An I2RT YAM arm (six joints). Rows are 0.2 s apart.
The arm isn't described. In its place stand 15 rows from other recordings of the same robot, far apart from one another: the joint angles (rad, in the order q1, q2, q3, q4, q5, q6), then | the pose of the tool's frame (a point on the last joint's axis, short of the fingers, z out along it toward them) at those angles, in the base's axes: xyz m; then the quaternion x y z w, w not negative.
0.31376 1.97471 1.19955 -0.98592 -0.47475 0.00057 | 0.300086 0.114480 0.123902 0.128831 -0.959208 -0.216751 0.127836
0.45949 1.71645 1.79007 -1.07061 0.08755 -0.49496 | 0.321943 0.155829 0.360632 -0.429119 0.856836 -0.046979 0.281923
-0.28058 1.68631 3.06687 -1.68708 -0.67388 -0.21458 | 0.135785 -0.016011 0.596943 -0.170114 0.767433 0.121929 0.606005
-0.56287 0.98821 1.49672 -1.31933 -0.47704 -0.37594 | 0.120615 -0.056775 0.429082 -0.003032 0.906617 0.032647 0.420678
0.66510 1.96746 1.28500 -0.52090 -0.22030 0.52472 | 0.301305 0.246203 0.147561 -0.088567 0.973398 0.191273 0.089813
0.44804 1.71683 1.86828 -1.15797 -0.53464 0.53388 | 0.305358 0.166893 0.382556 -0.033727 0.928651 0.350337 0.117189
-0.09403 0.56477 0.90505 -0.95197 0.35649 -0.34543 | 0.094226 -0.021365 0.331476 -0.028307 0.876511 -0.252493 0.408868
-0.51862 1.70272 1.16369 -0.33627 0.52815 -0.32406 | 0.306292 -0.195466 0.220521 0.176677 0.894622 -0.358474 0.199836
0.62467 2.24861 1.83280 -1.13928 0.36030 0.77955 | 0.360677 0.244570 0.167767 0.077511 0.980729 -0.131804 0.121613
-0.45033 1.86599 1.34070 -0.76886 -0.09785 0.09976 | 0.333500 -0.157371 0.189866 0.262185 0.953911 0.023680 0.144054
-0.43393 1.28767 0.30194 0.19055 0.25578 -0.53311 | 0.184480 -0.095412 0.118450 0.002658 0.919442 -0.278906 0.277184
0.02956 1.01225 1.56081 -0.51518 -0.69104 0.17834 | 0.158492 0.027386 0.519719 -0.194162 0.670405 0.304364 0.648245
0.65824 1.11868 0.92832 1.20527 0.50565 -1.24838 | 0.178315 0.116092 0.452847 -0.077329 0.349933 -0.336423 0.870854
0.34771 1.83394 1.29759 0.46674 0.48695 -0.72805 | 0.414769 0.132609 0.287458 -0.222386 0.693743 -0.298244 0.616698
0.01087 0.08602 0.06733 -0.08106 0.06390 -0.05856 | 0.112053 -0.001055 0.180686 -0.004301 0.741399 -0.039669 0.669877
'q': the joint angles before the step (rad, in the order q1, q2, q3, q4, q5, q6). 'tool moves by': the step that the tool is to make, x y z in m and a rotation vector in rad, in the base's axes. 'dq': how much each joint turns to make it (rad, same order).
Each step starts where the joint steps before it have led.
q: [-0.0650, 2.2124, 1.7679, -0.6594, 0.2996, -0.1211]
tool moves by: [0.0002, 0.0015, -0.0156, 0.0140, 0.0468, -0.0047]
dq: [0.0027, 0.0326, 0.0004, -0.0189, -0.0068, 0.0119]
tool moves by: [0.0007, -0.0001, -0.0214, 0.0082, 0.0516, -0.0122]
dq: [-0.0001, 0.0460, -0.0004, -0.0095, 0.0000, 0.0136]
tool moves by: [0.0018, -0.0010, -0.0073, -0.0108, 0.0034, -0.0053]
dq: [-0.0010, 0.0176, 0.0001, 0.0147, 0.0118, 0.0002]
